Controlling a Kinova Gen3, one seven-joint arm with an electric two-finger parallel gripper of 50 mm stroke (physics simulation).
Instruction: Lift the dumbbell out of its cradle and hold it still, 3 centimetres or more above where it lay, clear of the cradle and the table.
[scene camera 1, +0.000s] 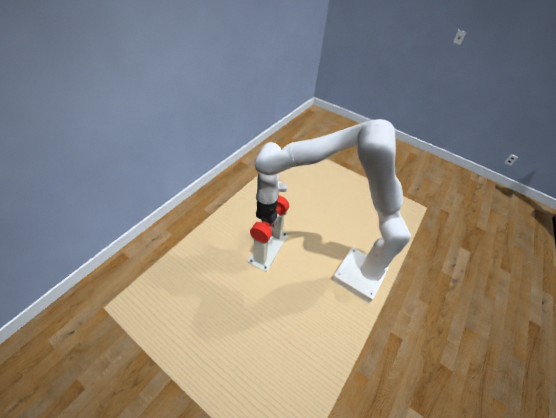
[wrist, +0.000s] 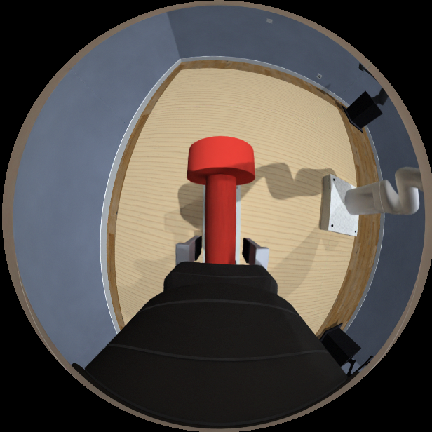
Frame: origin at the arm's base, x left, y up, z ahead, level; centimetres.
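Seen in the pictures: gripper, fingertip midpoint: (scene camera 1: 269, 222); arm's base, origin of the base link: (scene camera 1: 370, 271).
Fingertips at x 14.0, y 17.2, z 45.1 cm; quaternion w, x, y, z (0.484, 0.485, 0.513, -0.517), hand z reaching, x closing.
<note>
Offsets run from my fingertips to a thing's top centre. "pt": to the spot under its first point. Level surfaces: height alone.
The red dumbbell {dx -1.6, dy +4.9, dz +0.4 cm} (scene camera 1: 261, 232) (wrist: 221, 215) lies level across the two uprights of its white cradle {pt dx +7.7, dy -12.0, dz -1.7 cm} (scene camera 1: 261, 253) (wrist: 238, 210). In the scene view the gripper hides most of its handle. My gripper (scene camera 1: 270, 223) (wrist: 221, 245) points down over the handle, between the two round heads. It is open, and in the wrist view one finger stands on each side of the handle, with a gap on both sides. The handle runs in line with the opening, straight up the wrist view. The far head is hidden behind the gripper body in the wrist view.
The cradle's base plate stands on a pale wooden mat {dy -21.9 cm} (scene camera 1: 280, 340) (wrist: 225, 105). The arm's own white base plate (scene camera 1: 350, 275) (wrist: 330, 205) is to the right of the cradle. The two cradle uprights stand close to the gripper, under the heads.
</note>
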